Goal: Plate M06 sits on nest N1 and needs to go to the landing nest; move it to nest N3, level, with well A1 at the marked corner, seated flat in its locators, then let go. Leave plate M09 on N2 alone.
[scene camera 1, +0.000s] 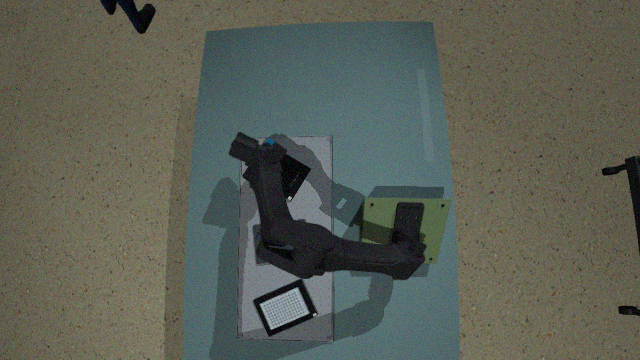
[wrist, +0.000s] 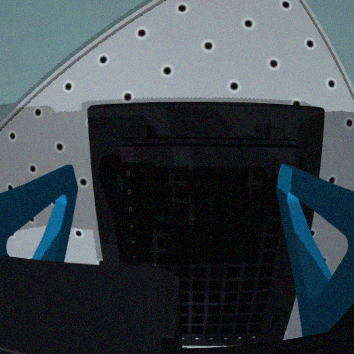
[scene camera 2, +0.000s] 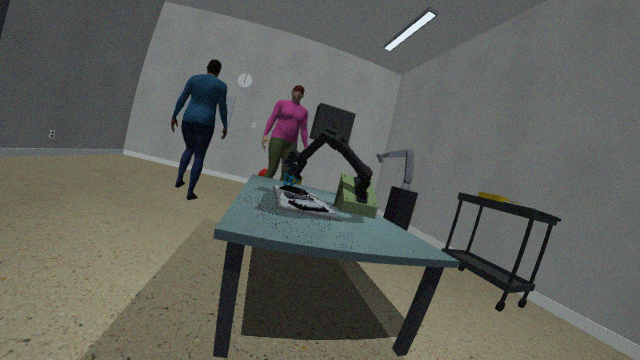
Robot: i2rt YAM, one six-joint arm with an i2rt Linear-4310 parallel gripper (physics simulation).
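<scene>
My gripper is open, its blue fingers spread wide above a black nest at the far end of the board. A dark gridded plate lies in that nest, between and below the fingertips in the wrist view, in shadow. A white gridded plate sits in a black nest at the near end. A dark grey corner of something, perhaps the middle nest, shows from under the arm, which hides the rest. No plate or nest labels are readable.
The perforated board lies on the blue-green table. The arm's green base block stands right of the board. A black cart and two people are beyond the table.
</scene>
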